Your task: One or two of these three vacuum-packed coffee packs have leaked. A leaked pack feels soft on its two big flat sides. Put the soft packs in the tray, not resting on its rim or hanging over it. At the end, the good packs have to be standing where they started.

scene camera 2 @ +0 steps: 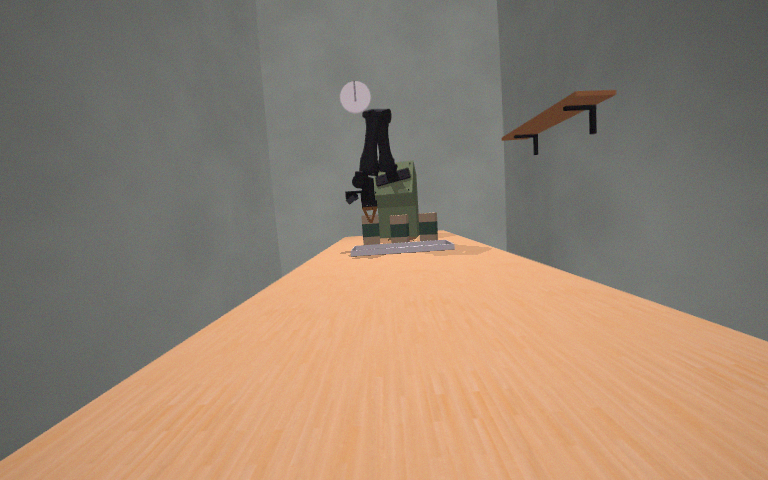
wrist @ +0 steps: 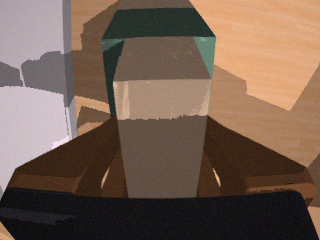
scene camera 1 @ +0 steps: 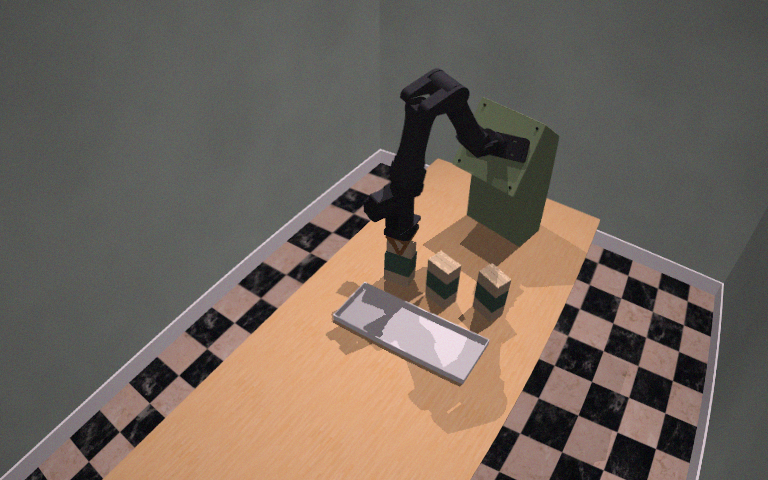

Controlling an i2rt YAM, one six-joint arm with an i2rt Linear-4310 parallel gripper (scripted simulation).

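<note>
Scene camera 1 gives me my gripper [scene camera 1: 401, 251] together with a tray [scene camera 1: 387, 319]. In scene camera 2 I can see the tray [scene camera 2: 435, 245]. The wrist view shows me the tray [wrist: 43, 120] again, and there my gripper [wrist: 160, 118] is visible as well.
</note>
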